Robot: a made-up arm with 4 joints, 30 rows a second.
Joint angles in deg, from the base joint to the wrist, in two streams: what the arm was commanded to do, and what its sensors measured. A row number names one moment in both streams.
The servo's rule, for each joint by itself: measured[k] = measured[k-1] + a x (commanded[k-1-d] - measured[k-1]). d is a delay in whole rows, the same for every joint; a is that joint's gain. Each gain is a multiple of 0.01, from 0.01 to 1. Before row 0 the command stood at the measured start. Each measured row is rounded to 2 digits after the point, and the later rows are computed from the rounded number. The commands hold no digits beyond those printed.
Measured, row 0:
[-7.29, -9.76, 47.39, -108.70]
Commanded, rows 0 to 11:
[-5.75, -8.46, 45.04, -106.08]
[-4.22, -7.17, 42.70, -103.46]
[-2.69, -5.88, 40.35, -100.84]
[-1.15, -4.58, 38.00, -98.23]
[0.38, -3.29, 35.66, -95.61]
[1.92, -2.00, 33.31, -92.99]
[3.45, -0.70, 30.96, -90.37]
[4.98, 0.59, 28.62, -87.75]
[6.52, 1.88, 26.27, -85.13]
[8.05, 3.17, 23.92, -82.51]
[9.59, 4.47, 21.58, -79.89]
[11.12, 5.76, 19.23, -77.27]
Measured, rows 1 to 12:
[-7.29, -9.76, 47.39, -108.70]
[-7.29, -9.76, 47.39, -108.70]
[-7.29, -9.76, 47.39, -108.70]
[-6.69, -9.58, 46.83, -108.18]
[-5.73, -9.24, 45.84, -107.24]
[-4.54, -8.77, 44.52, -105.96]
[-3.22, -8.18, 42.96, -104.41]
[-1.82, -7.50, 41.21, -102.65]
[-0.36, -6.73, 39.31, -100.72]
[1.13, -5.89, 37.31, -98.65]
[2.63, -4.98, 35.22, -96.47]
[4.15, -4.02, 33.07, -94.20]
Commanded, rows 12 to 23:
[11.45, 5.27, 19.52, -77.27]
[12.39, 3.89, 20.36, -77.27]
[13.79, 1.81, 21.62, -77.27]
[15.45, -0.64, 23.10, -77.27]
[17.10, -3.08, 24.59, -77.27]
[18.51, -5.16, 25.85, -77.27]
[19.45, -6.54, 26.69, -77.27]
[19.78, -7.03, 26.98, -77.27]
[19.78, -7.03, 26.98, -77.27]
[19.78, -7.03, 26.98, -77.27]
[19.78, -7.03, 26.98, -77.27]
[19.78, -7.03, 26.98, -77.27]
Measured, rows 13 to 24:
[5.67, -3.01, 30.87, -91.86]
[7.20, -1.96, 28.64, -89.47]
[8.73, -0.88, 26.38, -87.03]
[9.79, -0.02, 24.73, -85.08]
[10.80, 0.53, 23.68, -83.52]
[11.97, 0.71, 23.19, -82.27]
[13.33, 0.52, 23.17, -81.27]
[14.80, 0.02, 23.51, -80.47]
[16.25, -0.71, 24.07, -79.83]
[17.50, -1.53, 24.70, -79.32]
[18.39, -2.30, 25.25, -78.91]
[18.93, -2.96, 25.67, -78.58]

